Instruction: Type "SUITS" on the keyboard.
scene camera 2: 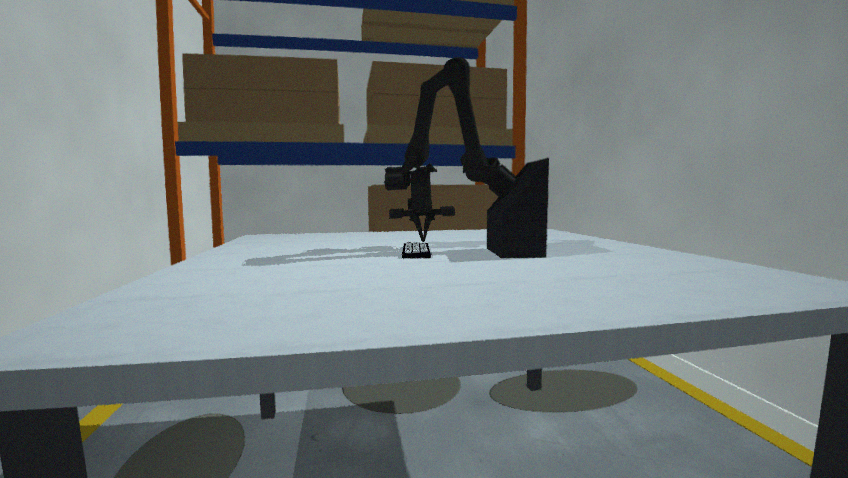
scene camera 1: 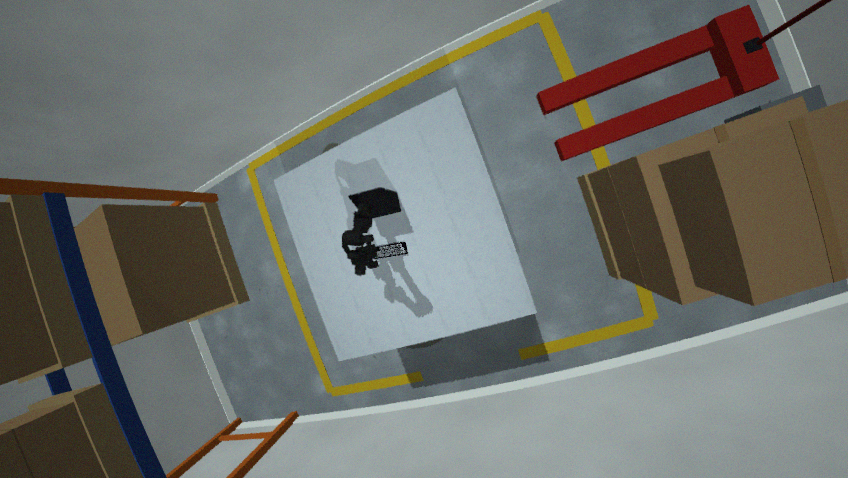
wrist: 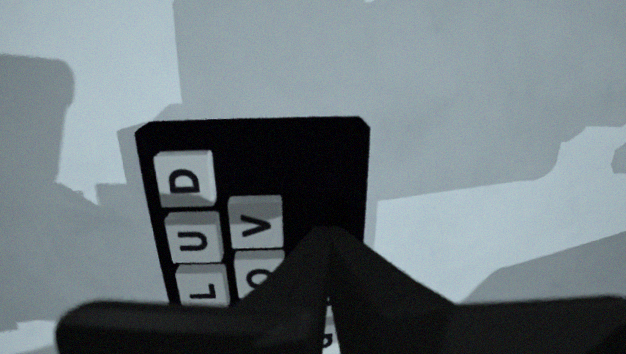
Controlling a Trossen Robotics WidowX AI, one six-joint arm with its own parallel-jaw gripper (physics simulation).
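Where they show: gripper, between the fingertips: (scene camera 2: 423, 242) (scene camera 1: 376, 249) (wrist: 326, 239); arm's base, origin of its link: (scene camera 2: 510, 187) (scene camera 1: 364, 206).
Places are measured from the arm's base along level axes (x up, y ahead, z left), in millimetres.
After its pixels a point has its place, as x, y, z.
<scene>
The black keyboard (scene camera 1: 391, 249) {-157, 260, -9} (scene camera 2: 416, 250) {-157, 277, 62} (wrist: 320, 155) {-163, 223, -121} with pale letter keys lies on the table. In the wrist view, the D key (wrist: 185, 179) {-157, 263, -124}, the U key (wrist: 193, 241) {-157, 268, -103} and the L key (wrist: 202, 290) {-157, 271, -84} form one row. The V key (wrist: 256, 225) {-157, 247, -104} and a partly covered round-letter key (wrist: 255, 272) {-157, 251, -87} stand in the row beside it. My gripper (scene camera 2: 423, 239) {-156, 226, -95} (wrist: 326, 239) {-156, 226, -95} is shut and empty, its tips pointing down just above the keyboard's end. The fingers hide many keys; S, I and T cannot be made out. Whether the tips touch a key cannot be told.
The white table (scene camera 1: 457, 178) {-175, 27, 488} (scene camera 2: 368, 308) {-175, 429, 492} carries the black arm base (scene camera 1: 380, 202) {0, 15, 89} (scene camera 2: 519, 213) {-64, 32, 130}, beside the keyboard. A rack (scene camera 2: 171, 148) with cardboard boxes stands behind the table. A red pallet jack (scene camera 1: 745, 53) and large cardboard boxes (scene camera 1: 766, 219) stand on the floor to the right in scene camera 1.
</scene>
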